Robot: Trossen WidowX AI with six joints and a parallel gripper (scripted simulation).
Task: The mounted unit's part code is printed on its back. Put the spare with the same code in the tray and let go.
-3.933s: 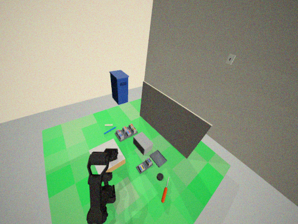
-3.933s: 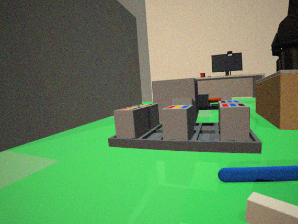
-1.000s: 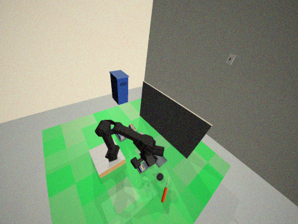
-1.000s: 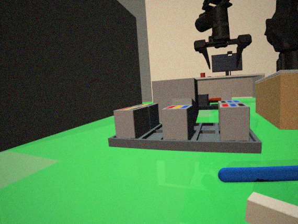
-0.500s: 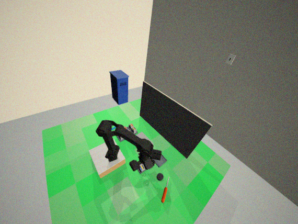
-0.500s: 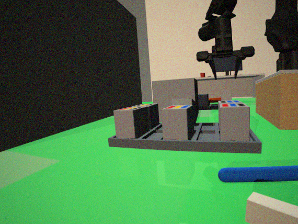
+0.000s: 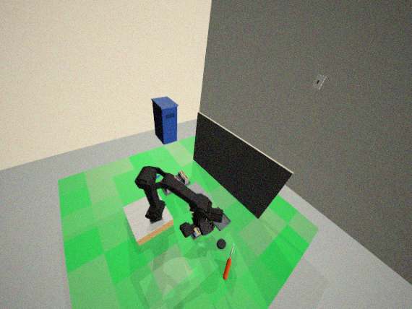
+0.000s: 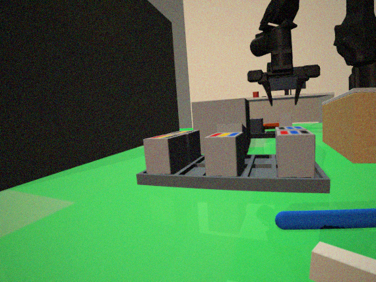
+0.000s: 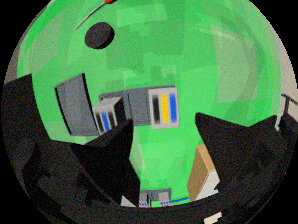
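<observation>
My gripper tip is 40 mm above the grey spare. From my gripper tip the other things lie so: grey mounted unit 200 mm to the left, 100 mm ahead, 30 mm below; then black disc 110 mm to the right, 100 mm ahead, 70 mm below; then flat grey tray 170 mm ahead, 80 mm below, 30 mm to the left.
</observation>
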